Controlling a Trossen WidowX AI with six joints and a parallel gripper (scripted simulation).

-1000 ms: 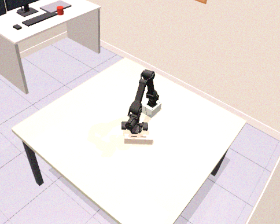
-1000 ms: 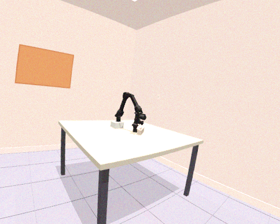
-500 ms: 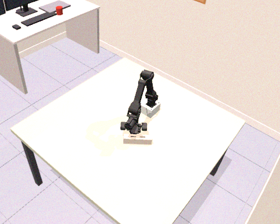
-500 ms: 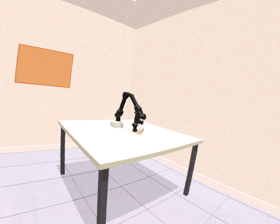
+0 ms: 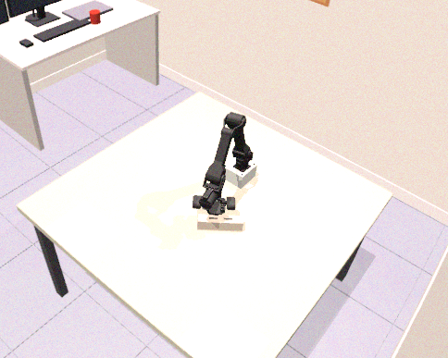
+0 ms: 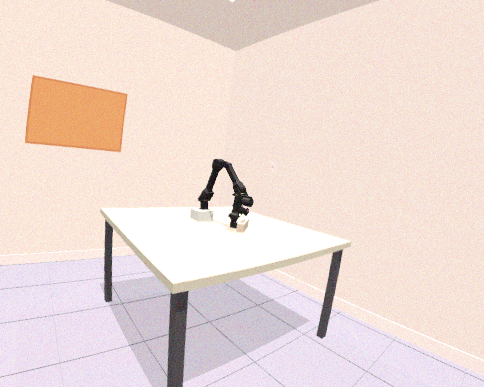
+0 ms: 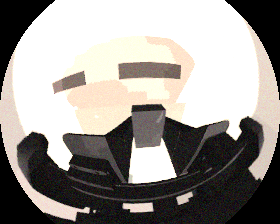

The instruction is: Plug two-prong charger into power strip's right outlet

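Now: the grey charger 10 mm ahead of my gripper tip, 10 mm to the left of it and 10 mm above it.
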